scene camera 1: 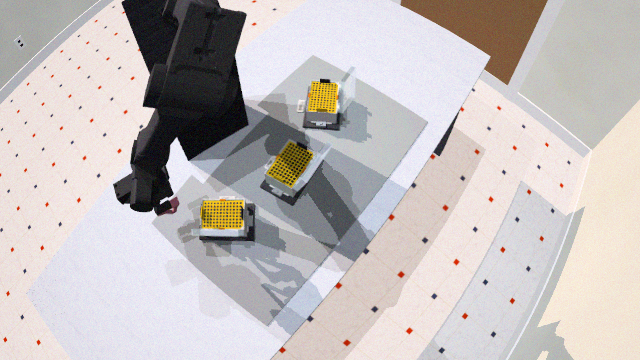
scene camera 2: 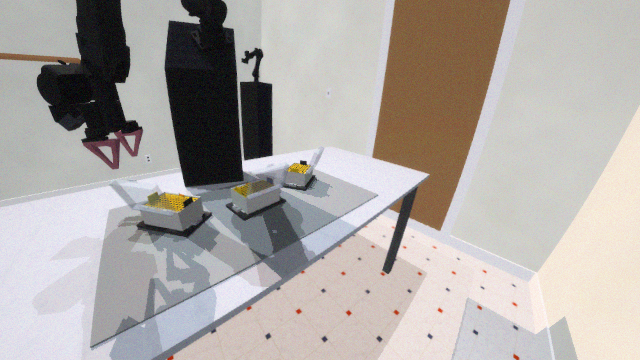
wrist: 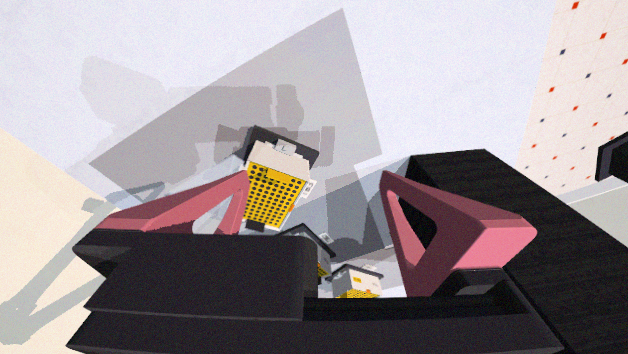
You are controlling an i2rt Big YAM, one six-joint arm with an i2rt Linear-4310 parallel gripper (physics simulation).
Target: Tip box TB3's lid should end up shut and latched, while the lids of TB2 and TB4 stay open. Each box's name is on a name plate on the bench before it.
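Frame: origin at the arm's base, x ahead, y left, z up, level; centimetres.
Seen in the pictures: gripper, fingertip midpoint: (scene camera 1: 168,196) (scene camera 2: 125,162) (wrist: 314,177); arm's base at its link origin: (scene camera 2: 212,40).
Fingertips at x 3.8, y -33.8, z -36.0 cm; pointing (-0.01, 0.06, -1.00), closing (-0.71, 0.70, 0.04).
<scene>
Offsets run from my fingertips to a thing's top centre. "pt": to the spot under its first point. Level surfaces: height alone.
Tip box TB3 {dx +12.7, dy +3.4, dz -7.9 cm} (scene camera 1: 222,215) (scene camera 2: 172,210) (wrist: 275,195), with yellow tips rack, has its clear lid {pt dx +13.6, dy -4.9, dz -3.6 cm} (scene camera 2: 129,194) standing open and leaning outward. Its name plate {pt dx +10.3, dy +9.8, dz -15.1 cm} (wrist: 308,188) reads TB3. The middle box (scene camera 1: 291,165) (scene camera 2: 257,197) (wrist: 324,260), taken as TB2, and the far box {dx +25.5, dy +45.8, dz -8.7 cm} (scene camera 1: 324,97) (scene camera 2: 299,175) (wrist: 357,282), taken as TB4, also have open lids; their plates are too small to read. My gripper (scene camera 1: 170,205) (scene camera 2: 125,161) (wrist: 314,177) is open and empty, in the air above the bench, beside TB3. The arm's wrist hides part of the middle and far boxes in the wrist view.
The boxes stand on a grey mat {dz -15.3 cm} (scene camera 1: 395,120) (scene camera 2: 115,280) (wrist: 330,60) on the white bench {dz -15.6 cm} (scene camera 1: 100,280). My black pedestal (scene camera 1: 210,135) (scene camera 2: 205,125) (wrist: 465,200) rises at the bench's rear side. A smaller arm on a black pedestal (scene camera 2: 256,120) shows farther back.
</scene>
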